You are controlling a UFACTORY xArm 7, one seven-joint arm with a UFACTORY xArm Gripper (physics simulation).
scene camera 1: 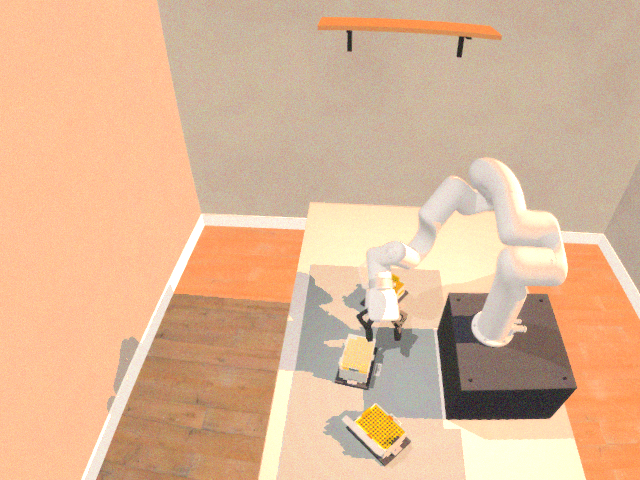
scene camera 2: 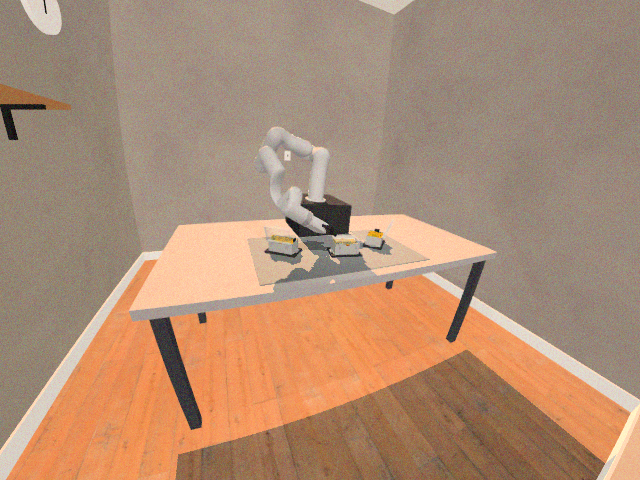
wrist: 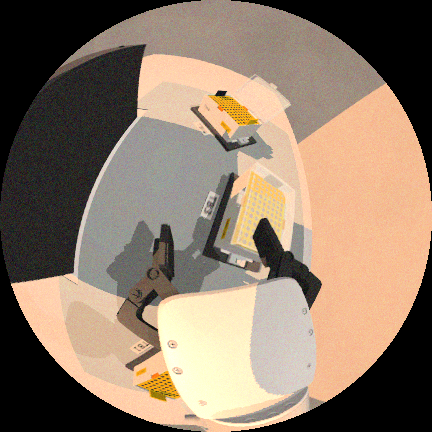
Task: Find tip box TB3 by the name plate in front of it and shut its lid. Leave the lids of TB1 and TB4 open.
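Places are measured from the arm's base along level axes (x ahead, y left, z up), in centimetres.
Where they show: gripper, fingertip midpoint: (scene camera 1: pixel 384 341) (scene camera 2: pixel 330 233) (wrist: pixel 215 230); arm's base at its link origin: (scene camera 1: pixel 492 328) (scene camera 2: pixel 315 200).
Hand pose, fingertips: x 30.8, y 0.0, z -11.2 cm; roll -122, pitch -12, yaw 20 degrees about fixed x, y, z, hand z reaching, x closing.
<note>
Things, the pixels of their top centre, and the offset from my fingertips. Level surfaces: height alone.
- Tip box TB3 at its top centre: (wrist: pixel 268 205) (scene camera 1: pixel 362 352) (scene camera 2: pixel 344 237) dx +6.3, dy +5.2, dz -0.1 cm
- TB4 at its top centre: (wrist: pixel 231 105) (scene camera 1: pixel 383 423) (scene camera 2: pixel 373 232) dx -2.2, dy +26.5, dz -1.3 cm
- grey mat at its surface level: dz -7.9 cm
- table at its surface level: dz -8.2 cm
Tip box TB3 (scene camera 1: pixel 356 356) (scene camera 2: pixel 345 248) (wrist: pixel 261 207) stands in the middle, its name plate (scene camera 1: pixel 378 369) (wrist: pixel 209 205) beside it. Its clear lid lies over the yellow tip rack, which looks pale through it; whether it is fully seated cannot be told. My gripper (scene camera 1: pixel 383 337) (wrist: pixel 215 230) is open and empty, above and beside TB3; in the wrist view one finger overlaps the box's near corner. TB1 (scene camera 2: pixel 283 246) (wrist: pixel 157 384) is partly hidden by the arm in scene camera 1, its lid standing open. TB4 (scene camera 1: pixel 381 427) (scene camera 2: pixel 374 239) (wrist: pixel 227 117) has its clear lid (wrist: pixel 265 97) open.
The boxes stand on dark bases on a grey mat (scene camera 1: pixel 320 449) (scene camera 2: pixel 268 271) on the table (scene camera 2: pixel 170 279). The black robot pedestal (scene camera 1: pixel 509 356) (scene camera 2: pixel 330 214) (wrist: pixel 75 175) stands beside the mat. An orange wall shelf (scene camera 1: pixel 408 25) hangs high on the wall.
</note>
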